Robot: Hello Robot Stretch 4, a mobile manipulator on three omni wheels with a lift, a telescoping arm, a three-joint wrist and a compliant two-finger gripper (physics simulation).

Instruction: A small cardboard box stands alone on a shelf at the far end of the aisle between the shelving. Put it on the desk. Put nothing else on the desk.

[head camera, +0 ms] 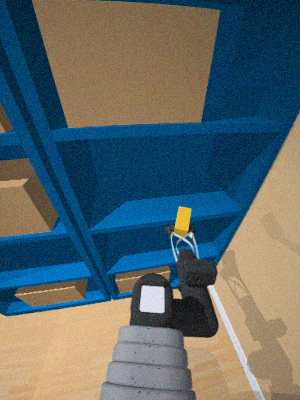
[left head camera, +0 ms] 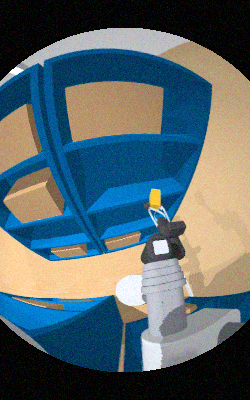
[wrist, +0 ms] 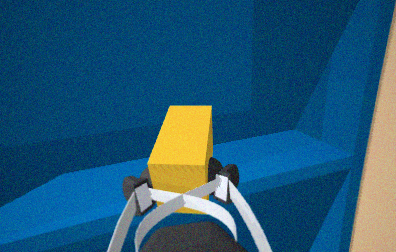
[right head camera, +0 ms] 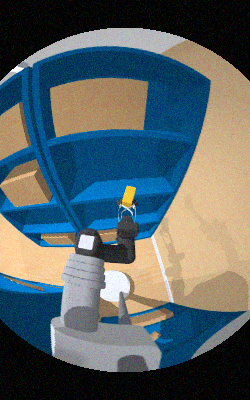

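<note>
My gripper, visible. A small yellow box, visible too.
</note>
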